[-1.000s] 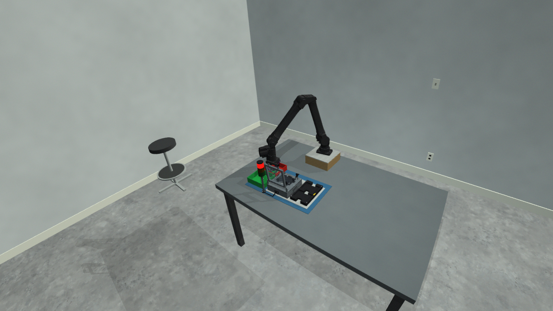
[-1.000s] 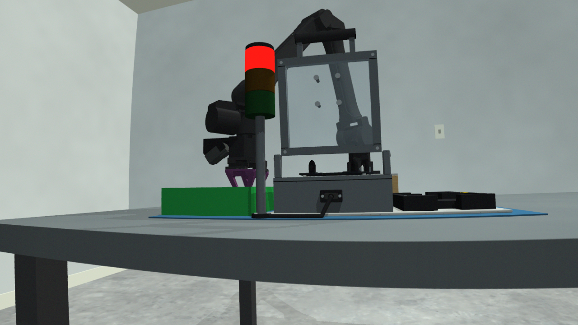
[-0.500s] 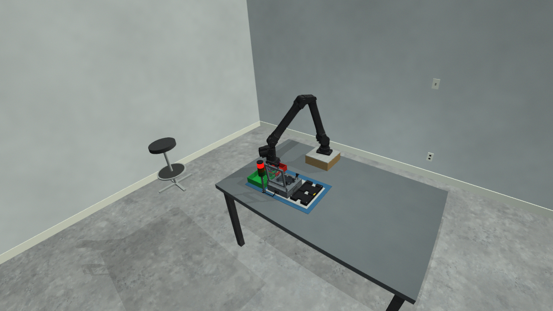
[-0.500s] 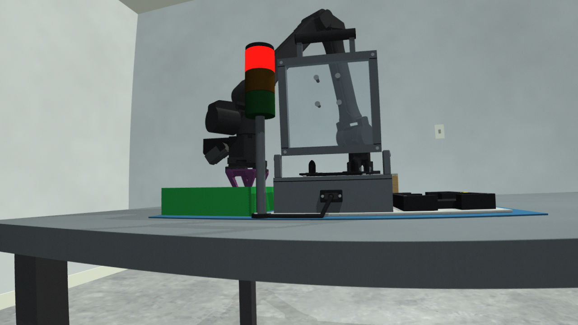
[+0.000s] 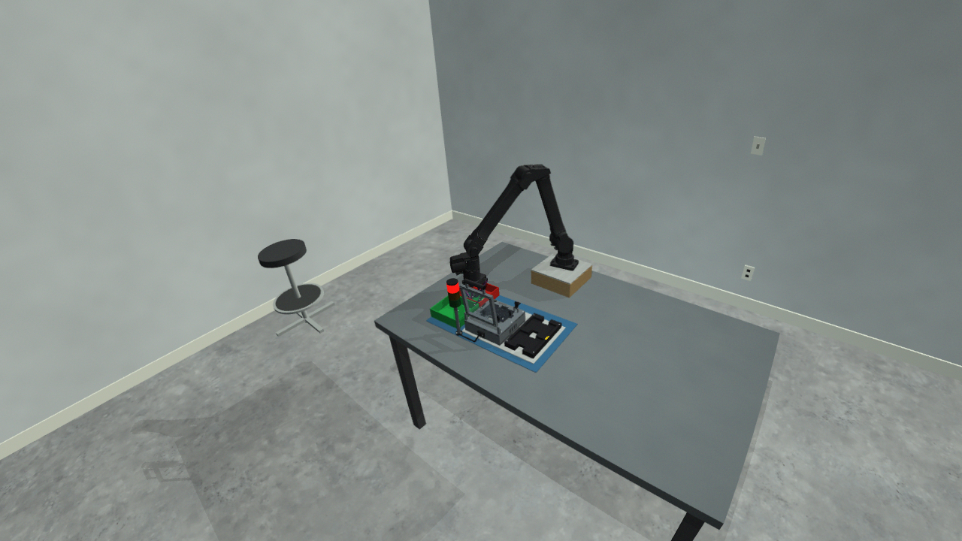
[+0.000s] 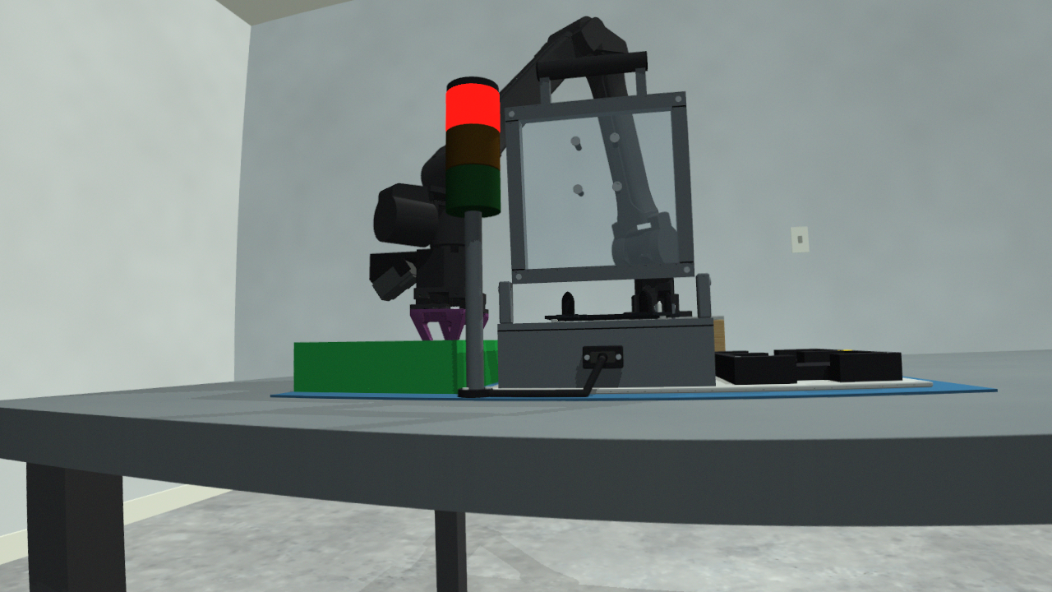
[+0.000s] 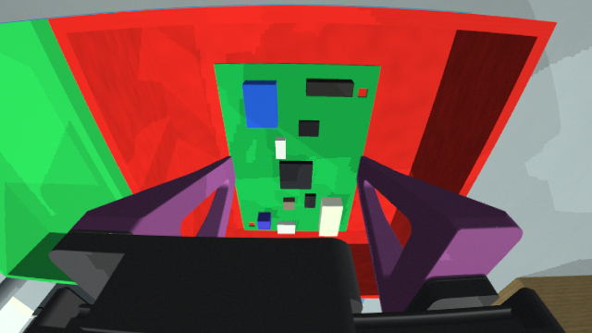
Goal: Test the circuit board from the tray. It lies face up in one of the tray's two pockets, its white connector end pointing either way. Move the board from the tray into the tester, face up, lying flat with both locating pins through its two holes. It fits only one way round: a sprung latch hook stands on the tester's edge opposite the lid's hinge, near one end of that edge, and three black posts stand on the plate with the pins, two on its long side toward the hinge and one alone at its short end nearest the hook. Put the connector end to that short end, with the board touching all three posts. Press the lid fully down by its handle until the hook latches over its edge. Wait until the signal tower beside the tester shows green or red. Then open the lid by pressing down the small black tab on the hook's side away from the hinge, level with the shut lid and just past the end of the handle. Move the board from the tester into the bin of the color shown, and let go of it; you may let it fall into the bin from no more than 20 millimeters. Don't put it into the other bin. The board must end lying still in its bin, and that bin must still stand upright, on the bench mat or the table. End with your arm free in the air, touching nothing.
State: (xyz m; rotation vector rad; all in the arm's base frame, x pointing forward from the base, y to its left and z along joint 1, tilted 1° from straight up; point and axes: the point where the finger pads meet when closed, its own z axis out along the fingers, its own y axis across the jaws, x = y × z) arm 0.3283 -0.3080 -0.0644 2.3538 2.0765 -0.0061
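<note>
My gripper is now right at the red bin. Round my hand: green circuit board: right at my hand; then green bin: 15 cm ahead, 2 cm to the right; then black tester plate: 19 cm to the left, 14 cm ahead, 5 cm above.
</note>
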